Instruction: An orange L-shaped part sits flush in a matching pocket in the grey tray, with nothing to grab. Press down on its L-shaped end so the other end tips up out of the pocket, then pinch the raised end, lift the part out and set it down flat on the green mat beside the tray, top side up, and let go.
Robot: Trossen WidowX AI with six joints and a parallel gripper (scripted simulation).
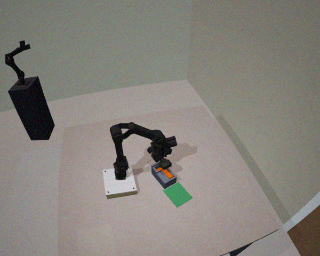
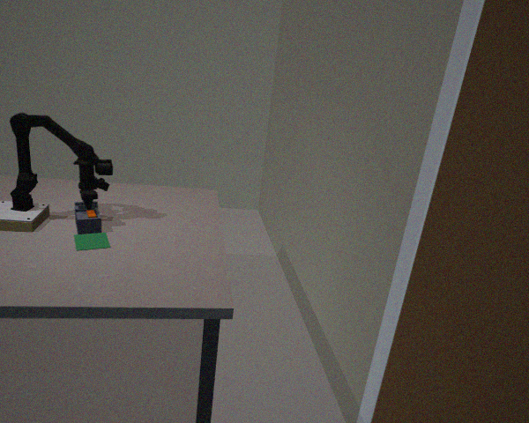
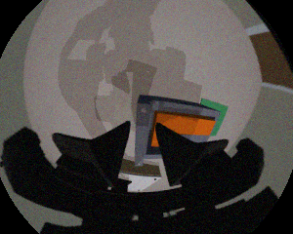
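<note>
Now: the orange L-shaped part 2 cm ahead of my gripper tip, 6 cm to the right of it and 1 cm below it. Round my gripper tip: green mat: 10 cm ahead, 20 cm to the right, 7 cm below.
</note>
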